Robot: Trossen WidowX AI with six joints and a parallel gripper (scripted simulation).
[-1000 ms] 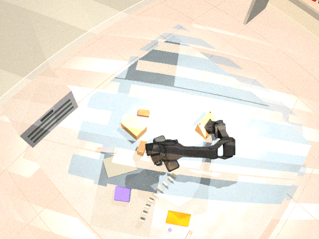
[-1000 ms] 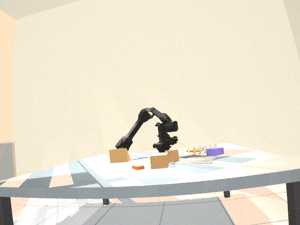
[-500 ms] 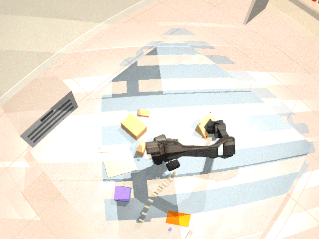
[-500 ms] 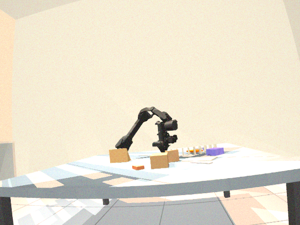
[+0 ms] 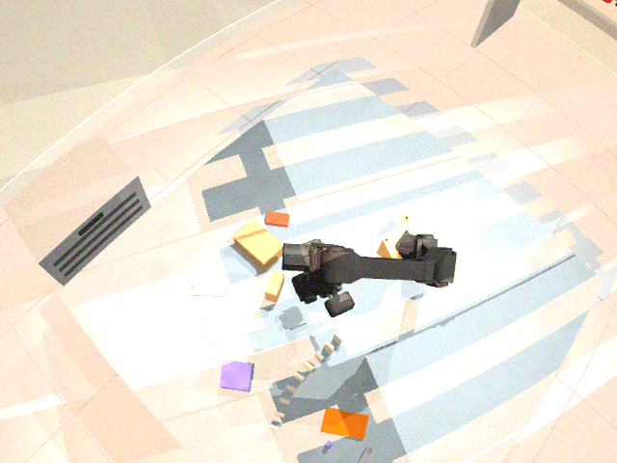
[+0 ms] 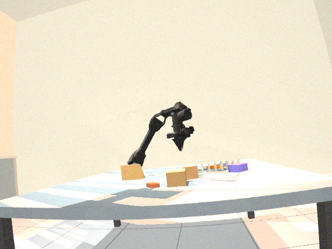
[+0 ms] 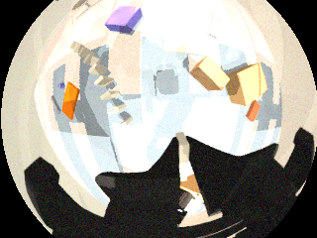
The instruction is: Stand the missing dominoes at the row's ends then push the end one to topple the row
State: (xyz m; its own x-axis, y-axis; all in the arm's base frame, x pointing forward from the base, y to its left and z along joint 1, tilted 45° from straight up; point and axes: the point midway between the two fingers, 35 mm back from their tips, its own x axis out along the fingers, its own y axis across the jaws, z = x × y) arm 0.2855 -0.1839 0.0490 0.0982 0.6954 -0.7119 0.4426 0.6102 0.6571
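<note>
Right now my gripper tip is 12 cm to the left of the tan block, 11 cm above it and 3 cm short of it. The rest, counted from my gripper tip: tan box 23 cm to the right, 11 cm below, 3 cm behind; then orange block 25 cm to the right, 14 cm behind, 13 cm below; then sheet 18 cm ahead, 16 cm to the right, 14 cm below.
</note>
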